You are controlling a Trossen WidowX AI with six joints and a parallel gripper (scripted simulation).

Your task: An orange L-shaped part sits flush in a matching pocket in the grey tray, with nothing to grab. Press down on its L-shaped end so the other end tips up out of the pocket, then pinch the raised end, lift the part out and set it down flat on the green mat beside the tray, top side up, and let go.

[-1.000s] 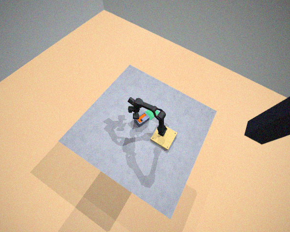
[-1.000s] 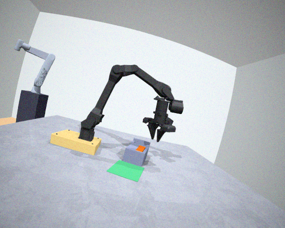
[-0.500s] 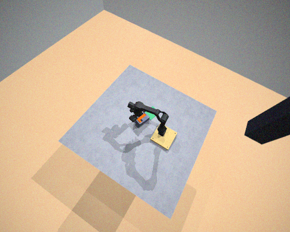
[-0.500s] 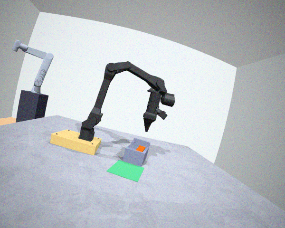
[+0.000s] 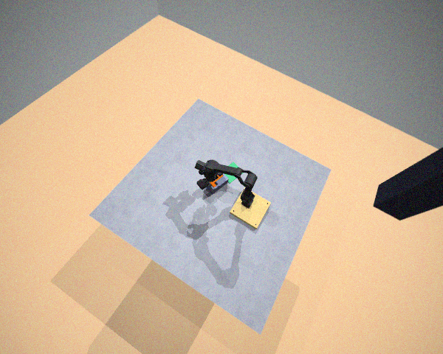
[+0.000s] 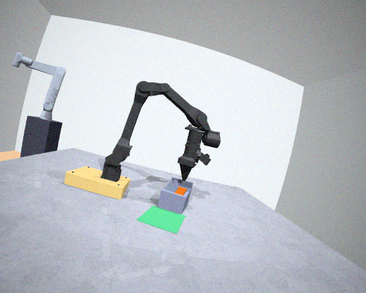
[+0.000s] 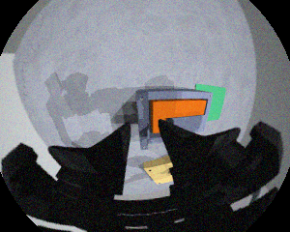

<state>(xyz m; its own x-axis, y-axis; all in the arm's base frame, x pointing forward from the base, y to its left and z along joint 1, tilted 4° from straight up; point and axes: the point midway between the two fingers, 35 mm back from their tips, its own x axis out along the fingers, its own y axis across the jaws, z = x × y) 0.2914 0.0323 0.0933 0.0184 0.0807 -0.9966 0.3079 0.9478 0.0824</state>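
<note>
Now: the orange L-shaped part 5 cm to the right of my gripper tip, 4 cm below it and 3 cm behind it. The rest, counted from my gripper tip: green mat (21 cm to the right, 11 cm below, 8 cm behind).
</note>
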